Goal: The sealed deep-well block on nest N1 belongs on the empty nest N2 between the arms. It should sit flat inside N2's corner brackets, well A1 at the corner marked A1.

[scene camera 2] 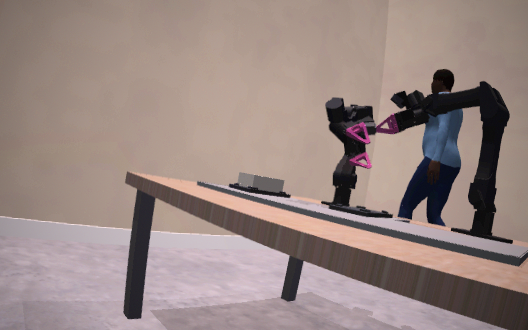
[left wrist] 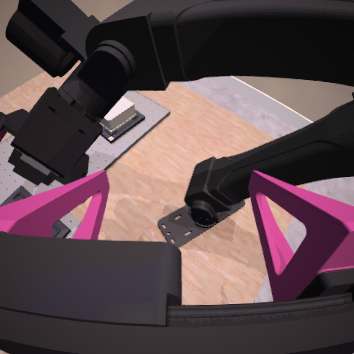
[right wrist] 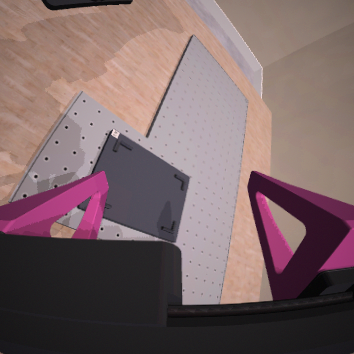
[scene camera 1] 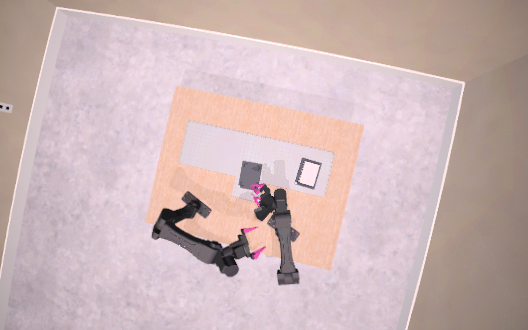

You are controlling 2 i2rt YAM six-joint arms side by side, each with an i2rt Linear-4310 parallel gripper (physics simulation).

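Pixels of known places: left gripper, fingertip midpoint: (left wrist: 178,178) (scene camera 1: 261,236); right gripper, fingertip midpoint: (scene camera 2: 369,155) (left wrist: 9,198) (right wrist: 177,178) (scene camera 1: 252,191); left arm's base at its link origin: (scene camera 2: 480,236) (scene camera 1: 196,204); right arm's base at its link origin: (left wrist: 202,213).
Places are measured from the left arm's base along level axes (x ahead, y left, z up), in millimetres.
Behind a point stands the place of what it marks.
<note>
The pale sealed block (scene camera 1: 309,173) {x 575, y -427, z 66 mm} (scene camera 2: 261,183) {x 586, y -378, z 44 mm} (left wrist: 119,116) {x 511, y -443, z 56 mm} sits on the dark nest N1 (scene camera 1: 299,183) (scene camera 2: 281,194) {x 513, y -386, z 21 mm} (left wrist: 138,120) {x 510, y -491, z 23 mm} at the right of scene camera 1. The dark nest N2 (scene camera 1: 250,175) {x 354, y -161, z 25 mm} (scene camera 2: 360,210) {x 399, y -99, z 25 mm} (right wrist: 145,190) {x 352, y -162, z 25 mm} is empty, with L-shaped corner brackets; a small white mark shows at one corner in the right wrist view. My left gripper (scene camera 1: 255,241) {x 191, y -398, z 305 mm} (left wrist: 178,178) {x 191, y -398, z 305 mm} is open and empty, low in scene camera 1, away from both nests. My right gripper (scene camera 1: 257,194) {x 312, y -232, z 184 mm} (right wrist: 177,178) {x 312, y -232, z 184 mm} is open and empty, raised above the table close to N2.
A grey perforated board (scene camera 1: 215,145) {x 368, y 125, z 13 mm} (scene camera 2: 425,232) {x 383, y 135, z 13 mm} (right wrist: 210,125) {x 358, y 91, z 13 mm} lies on the wooden table (scene camera 1: 270,112) {x 734, y -23, z 0 mm} (scene camera 2: 225,207) {x 765, y 15, z -1 mm} under the nests. The two arms stand close together, and the right arm crosses the left wrist view. A person (scene camera 2: 443,135) stands behind the table in scene camera 2.
</note>
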